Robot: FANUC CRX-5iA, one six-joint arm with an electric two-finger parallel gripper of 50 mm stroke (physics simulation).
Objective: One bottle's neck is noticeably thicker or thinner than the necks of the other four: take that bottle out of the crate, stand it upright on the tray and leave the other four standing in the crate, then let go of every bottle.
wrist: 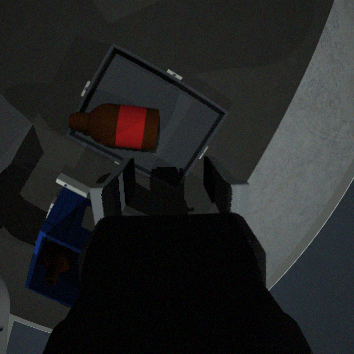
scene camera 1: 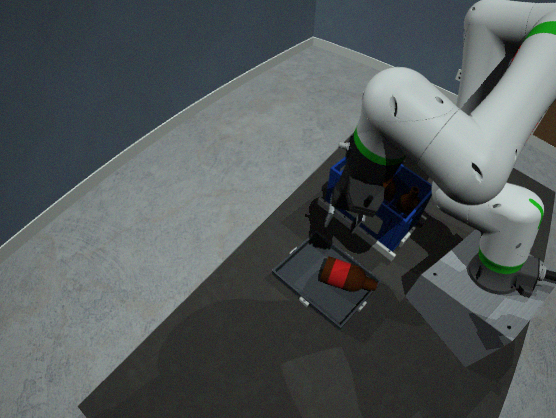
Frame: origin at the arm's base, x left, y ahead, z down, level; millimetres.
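Seen in the pictures: gripper, fingertip midpoint: (wrist: 168, 171) (scene camera 1: 339, 226); arm's base, origin of the base link: (scene camera 1: 495, 273).
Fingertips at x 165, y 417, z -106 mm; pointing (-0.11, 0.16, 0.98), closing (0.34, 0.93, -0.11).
Observation:
Offsets run from my fingertips to a thing's top centre. "pt": to the spot under its first point.
A brown bottle with a red label @(dy -61, dx -40, dz +210 mm) (scene camera 1: 340, 272) (wrist: 131, 126) lies on its side in the grey tray @(pt dy +86, dx +6, dz +283 mm) (scene camera 1: 295, 272) (wrist: 192, 125), its neck over the tray's rim on the side of the robot base. The blue crate @(dy -24, dx -317, dz +114 mm) (scene camera 1: 422, 204) (wrist: 62, 212) stands beside the tray, partly hidden by the arm. In it one brown bottle @(dy -122, dx -340, dz +126 mm) (scene camera 1: 409, 200) (wrist: 56, 260) shows, and part of another bottle @(dy -31, dx -358, dz +126 mm) (scene camera 1: 388, 190) shows in the scene view. Other bottles in the crate are hidden. My gripper (scene camera 1: 343, 223) (wrist: 168, 171) is open and empty, above the space between crate and tray, apart from the lying bottle.
White brackets @(pt dy -116, dx -187, dz +262 mm) (scene camera 1: 385, 250) (wrist: 72, 185) stand at the crate's side facing the tray. Small white clips @(pt dy +18, dx +77, dz +274 mm) (scene camera 1: 304, 301) (wrist: 174, 74) sit around the tray. The robot's metal base plate (scene camera 1: 450, 320) lies right of the tray in the scene view. The arm hangs over the crate.

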